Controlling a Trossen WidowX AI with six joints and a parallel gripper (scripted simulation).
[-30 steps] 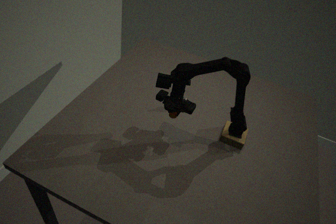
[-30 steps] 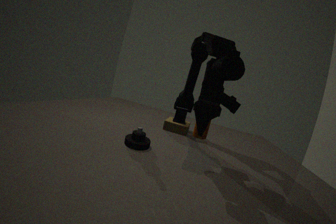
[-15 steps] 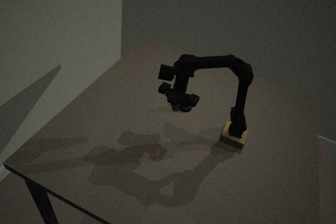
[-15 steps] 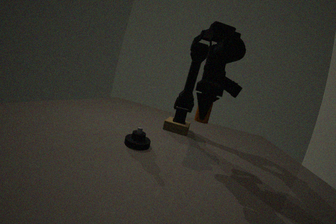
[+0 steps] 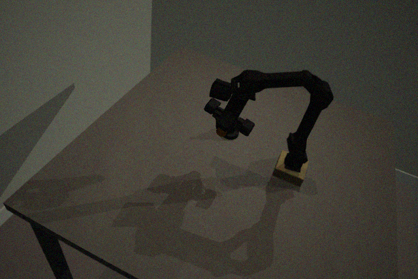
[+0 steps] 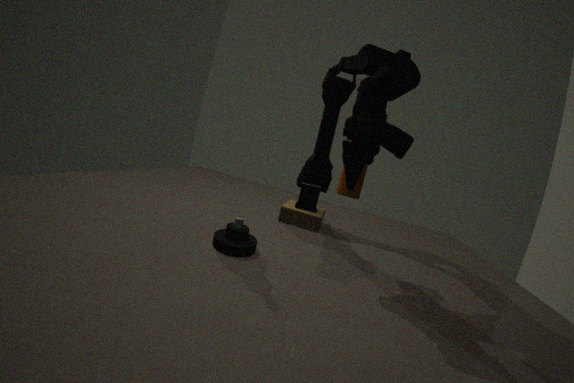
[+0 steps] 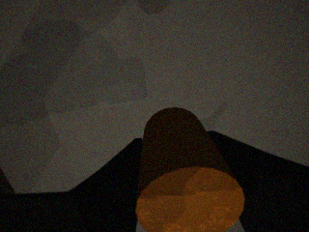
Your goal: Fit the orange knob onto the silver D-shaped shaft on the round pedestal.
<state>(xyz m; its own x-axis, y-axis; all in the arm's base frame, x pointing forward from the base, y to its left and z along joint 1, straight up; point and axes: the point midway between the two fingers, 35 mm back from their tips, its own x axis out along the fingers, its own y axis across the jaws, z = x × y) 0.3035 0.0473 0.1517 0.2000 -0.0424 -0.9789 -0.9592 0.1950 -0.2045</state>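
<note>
My gripper tip is 3 cm below the orange knob and 1 cm past it. Also, from my gripper tip: round black pedestal (18 cm to the right, 13 cm below, 2 cm behind).
</note>
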